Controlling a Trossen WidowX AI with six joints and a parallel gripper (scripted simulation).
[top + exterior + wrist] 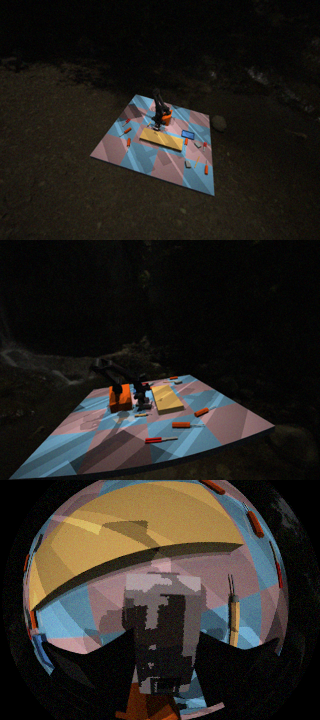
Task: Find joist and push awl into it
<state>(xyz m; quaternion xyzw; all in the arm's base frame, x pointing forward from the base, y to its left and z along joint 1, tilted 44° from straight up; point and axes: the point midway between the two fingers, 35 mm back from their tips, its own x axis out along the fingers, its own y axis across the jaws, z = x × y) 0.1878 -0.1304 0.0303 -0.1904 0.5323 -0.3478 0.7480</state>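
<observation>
Now: the awl 2 cm behind my gripper tip, 12 cm to the right of it and 5 cm below it. The rest, counted from my gripper tip: blue tray 2 cm behind, 43 cm to the left, 4 cm below; stud finder 2 cm behind, 1 cm to the left, 2 cm above.
</observation>
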